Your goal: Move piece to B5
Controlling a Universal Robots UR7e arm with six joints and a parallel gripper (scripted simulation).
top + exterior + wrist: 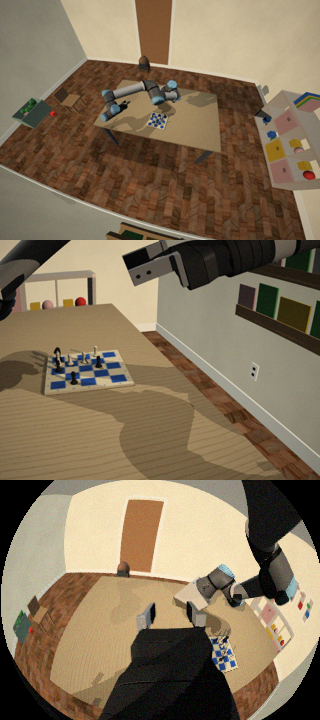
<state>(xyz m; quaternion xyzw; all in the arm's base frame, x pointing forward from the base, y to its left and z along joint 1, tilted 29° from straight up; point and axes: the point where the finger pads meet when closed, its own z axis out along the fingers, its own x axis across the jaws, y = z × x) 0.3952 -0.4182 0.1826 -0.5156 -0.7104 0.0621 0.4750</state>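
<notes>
Right now the blue-and-white chessboard is 6 cm behind my hand, 32 cm to the left of it and 30 cm below it. From my hand the other things lie so: tall black piece: 14 cm behind, 39 cm to the left, 28 cm below.
</notes>
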